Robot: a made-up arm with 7 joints. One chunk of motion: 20 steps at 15 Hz.
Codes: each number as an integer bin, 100 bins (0 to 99) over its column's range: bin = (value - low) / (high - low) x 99, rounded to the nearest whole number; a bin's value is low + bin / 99 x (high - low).
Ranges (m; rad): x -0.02..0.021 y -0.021..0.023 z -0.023..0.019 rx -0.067..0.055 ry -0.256..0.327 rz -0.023..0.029
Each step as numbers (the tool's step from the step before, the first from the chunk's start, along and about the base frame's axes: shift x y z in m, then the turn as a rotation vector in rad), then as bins.
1 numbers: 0.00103 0.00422 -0.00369 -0.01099 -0.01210 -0.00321
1 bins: 51 57 46 45 41 38
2 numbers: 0.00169 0.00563 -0.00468 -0.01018 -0.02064 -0.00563
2 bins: 52 60 43 46 40 33
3 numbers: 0.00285 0.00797 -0.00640 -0.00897 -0.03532 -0.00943
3 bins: 55 65 39 47 37 26
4 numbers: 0.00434 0.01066 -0.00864 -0.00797 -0.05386 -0.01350
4 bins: 59 71 34 48 34 18
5 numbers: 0.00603 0.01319 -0.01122 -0.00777 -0.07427 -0.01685
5 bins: 63 77 28 48 31 12
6 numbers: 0.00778 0.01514 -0.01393 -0.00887 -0.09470 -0.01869
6 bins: 67 81 21 47 27 8
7 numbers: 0.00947 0.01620 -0.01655 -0.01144 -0.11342 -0.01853
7 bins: 71 84 15 45 24 9
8 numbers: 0.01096 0.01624 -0.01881 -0.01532 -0.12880 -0.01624
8 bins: 75 84 10 42 22 13
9 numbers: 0.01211 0.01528 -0.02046 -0.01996 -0.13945 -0.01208
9 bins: 78 82 6 38 20 21
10 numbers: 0.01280 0.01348 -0.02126 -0.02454 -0.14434 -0.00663
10 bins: 79 78 4 34 19 31
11 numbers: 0.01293 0.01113 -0.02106 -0.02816 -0.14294 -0.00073
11 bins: 80 72 5 32 19 42
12 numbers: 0.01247 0.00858 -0.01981 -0.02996 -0.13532 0.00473
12 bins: 78 67 8 30 20 53
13 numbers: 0.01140 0.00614 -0.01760 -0.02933 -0.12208 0.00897
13 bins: 76 61 13 31 23 61
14 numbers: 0.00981 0.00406 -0.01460 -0.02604 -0.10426 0.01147
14 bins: 72 56 20 33 26 66
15 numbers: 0.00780 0.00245 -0.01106 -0.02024 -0.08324 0.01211
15 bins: 67 53 28 38 29 67
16 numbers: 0.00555 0.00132 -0.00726 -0.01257 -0.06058 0.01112
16 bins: 62 50 37 44 33 65
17 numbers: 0.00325 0.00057 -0.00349 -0.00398 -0.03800 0.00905
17 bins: 56 49 46 51 37 61
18 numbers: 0.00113 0.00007 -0.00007 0.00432 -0.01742 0.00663
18 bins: 51 47 54 58 41 56
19 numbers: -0.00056 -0.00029 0.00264 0.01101 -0.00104 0.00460
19 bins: 47 47 60 63 43 53
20 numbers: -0.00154 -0.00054 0.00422 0.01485 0.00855 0.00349
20 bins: 45 46 64 66 45 50
